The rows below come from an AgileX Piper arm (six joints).
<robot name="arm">
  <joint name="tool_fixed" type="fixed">
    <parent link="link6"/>
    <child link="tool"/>
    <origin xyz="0 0 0" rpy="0 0 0"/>
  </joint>
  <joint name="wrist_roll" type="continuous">
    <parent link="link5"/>
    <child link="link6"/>
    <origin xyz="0 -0.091 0" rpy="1.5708 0 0"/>
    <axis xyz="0 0 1"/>
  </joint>
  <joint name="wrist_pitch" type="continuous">
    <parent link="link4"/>
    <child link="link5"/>
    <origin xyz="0 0 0" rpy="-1.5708 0 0"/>
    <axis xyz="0 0 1"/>
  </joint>
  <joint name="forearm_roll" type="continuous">
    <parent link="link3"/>
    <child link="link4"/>
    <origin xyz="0.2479 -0.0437 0" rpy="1.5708 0 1.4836"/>
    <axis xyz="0 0 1"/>
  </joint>
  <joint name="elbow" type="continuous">
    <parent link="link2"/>
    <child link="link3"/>
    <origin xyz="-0.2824 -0.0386 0" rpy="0 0 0"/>
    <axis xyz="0 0 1"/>
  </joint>
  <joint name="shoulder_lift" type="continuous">
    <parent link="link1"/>
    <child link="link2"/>
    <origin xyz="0 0 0" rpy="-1.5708 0 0"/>
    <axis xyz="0 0 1"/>
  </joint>
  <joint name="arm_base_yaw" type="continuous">
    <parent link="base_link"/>
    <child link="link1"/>
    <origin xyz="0 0 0.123" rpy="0 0 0"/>
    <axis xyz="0 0 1"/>
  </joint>
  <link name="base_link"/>
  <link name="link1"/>
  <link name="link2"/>
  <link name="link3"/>
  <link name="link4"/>
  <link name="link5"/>
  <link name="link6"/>
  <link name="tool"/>
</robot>
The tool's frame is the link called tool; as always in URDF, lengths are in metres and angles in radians. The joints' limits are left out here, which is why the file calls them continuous.
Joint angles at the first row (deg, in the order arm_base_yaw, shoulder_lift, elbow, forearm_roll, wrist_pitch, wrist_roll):
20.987 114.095 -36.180 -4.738 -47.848 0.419
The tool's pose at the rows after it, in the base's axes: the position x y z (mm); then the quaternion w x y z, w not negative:
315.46 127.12 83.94 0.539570 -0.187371 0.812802 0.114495
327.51 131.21 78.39 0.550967 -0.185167 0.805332 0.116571
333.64 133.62 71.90 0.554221 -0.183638 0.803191 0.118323
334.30 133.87 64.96 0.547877 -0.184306 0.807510 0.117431
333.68 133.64 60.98 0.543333 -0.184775 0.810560 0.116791
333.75 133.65 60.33 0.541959 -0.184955 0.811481 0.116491
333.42 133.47 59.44 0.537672 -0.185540 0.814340 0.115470
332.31 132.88 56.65 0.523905 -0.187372 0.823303 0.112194
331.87 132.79 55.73 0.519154 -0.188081 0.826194 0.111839
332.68 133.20 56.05 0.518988 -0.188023 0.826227 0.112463
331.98 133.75 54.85 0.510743 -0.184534 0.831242 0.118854
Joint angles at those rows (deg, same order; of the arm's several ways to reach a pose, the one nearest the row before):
20.964 117.892 -38.917 -4.736 -50.976 0.418
20.866 120.638 -41.871 -4.737 -52.368 0.419
20.865 122.717 -43.541 -4.738 -53.269 0.555
20.865 124.021 -43.955 -4.738 -53.270 0.555
20.866 124.656 -43.956 -4.736 -53.270 0.554
20.866 124.749 -44.012 -4.737 -53.113 0.555
20.865 124.750 -44.012 -4.738 -52.508 0.555
20.865 124.749 -44.013 -4.738 -50.575 0.555
20.865 124.749 -44.013 -4.843 -49.938 0.657
20.866 124.748 -44.233 -4.935 -49.715 0.776
20.866 124.750 -44.289 -5.643 -48.777 2.167

